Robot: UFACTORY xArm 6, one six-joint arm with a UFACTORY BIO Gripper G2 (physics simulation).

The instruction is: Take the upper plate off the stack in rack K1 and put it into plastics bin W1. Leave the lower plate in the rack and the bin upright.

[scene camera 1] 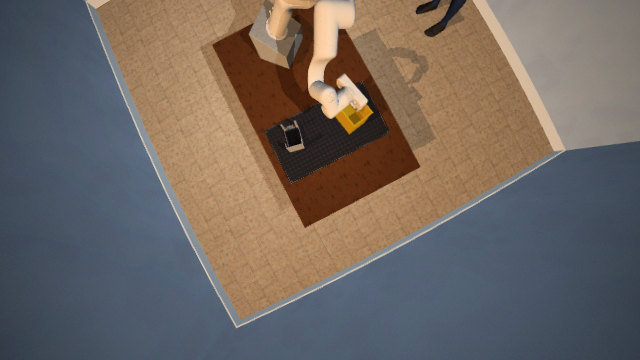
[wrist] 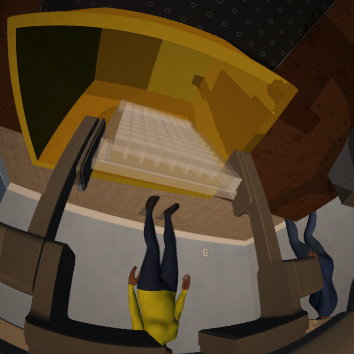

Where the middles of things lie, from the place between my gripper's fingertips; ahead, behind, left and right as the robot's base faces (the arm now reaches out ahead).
Now: hand 20 mm to the right of the clear gridded plate point(wrist: 139, 141) and 30 mm above it.
